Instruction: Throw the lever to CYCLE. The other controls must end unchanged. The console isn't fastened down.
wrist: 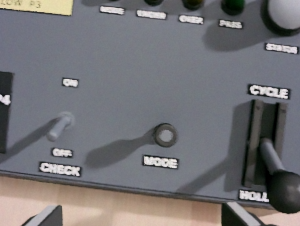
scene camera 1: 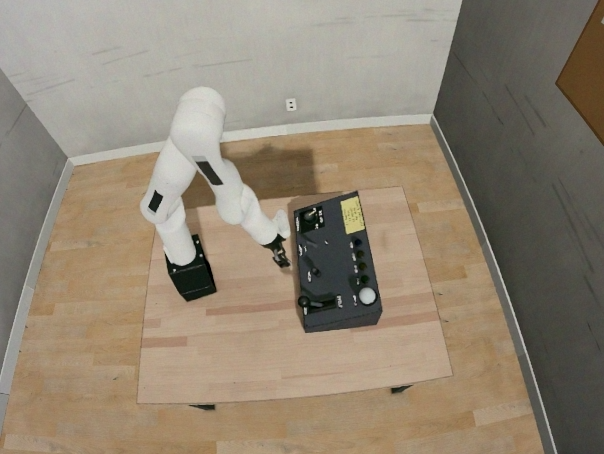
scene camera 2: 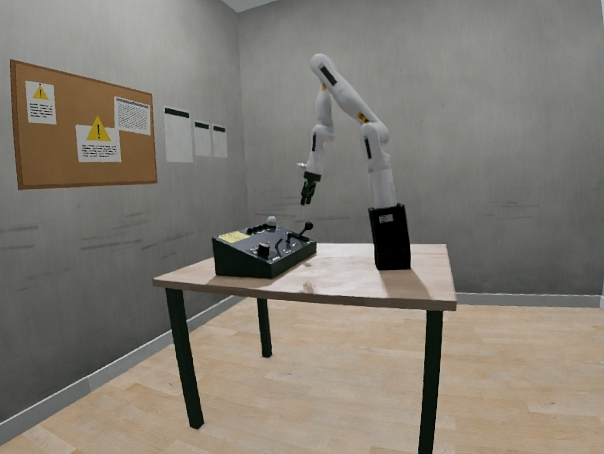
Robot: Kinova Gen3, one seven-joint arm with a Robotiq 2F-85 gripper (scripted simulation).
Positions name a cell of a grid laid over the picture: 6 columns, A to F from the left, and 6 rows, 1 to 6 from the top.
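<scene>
What I see is a dark console (scene camera 1: D4). The wrist view shows the dark console too (wrist: C3), and I find the dark console in scene camera 2 as well (scene camera 2: C4).
</scene>
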